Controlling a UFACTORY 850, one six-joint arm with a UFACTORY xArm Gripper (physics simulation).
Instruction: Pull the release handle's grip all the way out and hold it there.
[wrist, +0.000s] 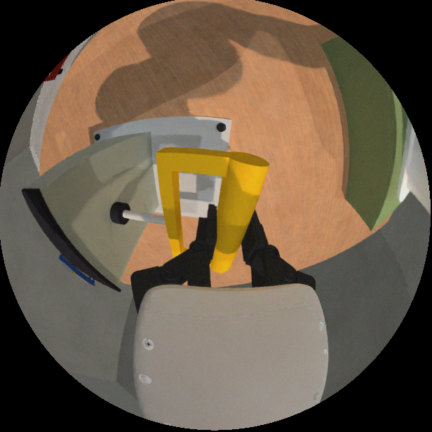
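The release handle is a yellow frame with a thick round yellow grip on its right side, in the middle of the wrist view. A light rod runs from the frame into a black collar on the face of a pale grey-green housing. A stretch of the rod shows between collar and frame. My gripper is shut on the grip, one black finger inside the frame's opening and one on the grip's right side. The fingers' contact faces are partly hidden by the grip.
The housing stands at the left on a light grey base plate with black bolts, on a wooden table top. A green block-like object stands at the right. A red item shows at the upper left edge. Grey floor lies beyond the table's edge.
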